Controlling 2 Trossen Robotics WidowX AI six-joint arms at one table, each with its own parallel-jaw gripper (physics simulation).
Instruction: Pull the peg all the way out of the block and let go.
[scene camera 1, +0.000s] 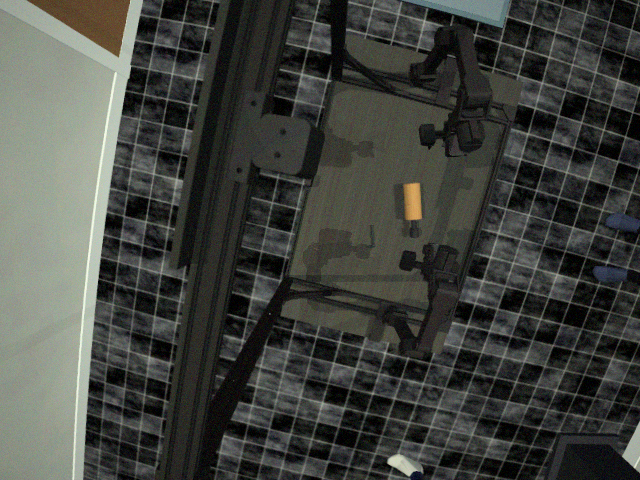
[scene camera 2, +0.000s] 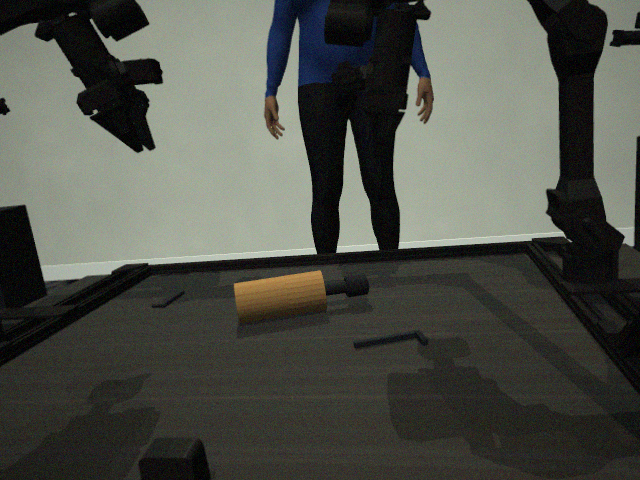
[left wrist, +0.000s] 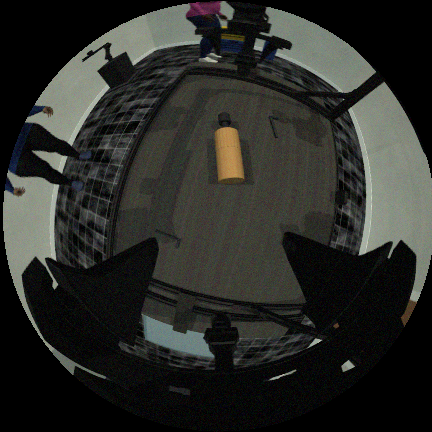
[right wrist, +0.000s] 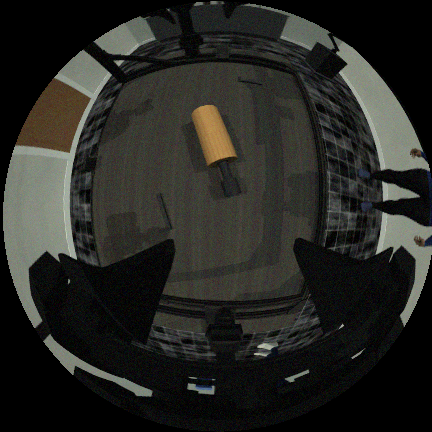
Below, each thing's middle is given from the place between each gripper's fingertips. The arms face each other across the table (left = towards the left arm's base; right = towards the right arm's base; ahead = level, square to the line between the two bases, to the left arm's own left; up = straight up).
Scene:
The wooden block (scene camera 2: 301, 293) is 26 cm below my left hand, 18 cm to the right of it and 1 cm behind it. From my left hand the other things lie so: dark peg (scene camera 2: 354, 285): 27 cm to the right, 26 cm below, 1 cm ahead.
Now: right hand 1 cm short of the dark peg, 10 cm to the right of it and 21 cm above it. From my right hand the other things lie so: wooden block 1 cm behind, 18 cm to the left, 21 cm below.

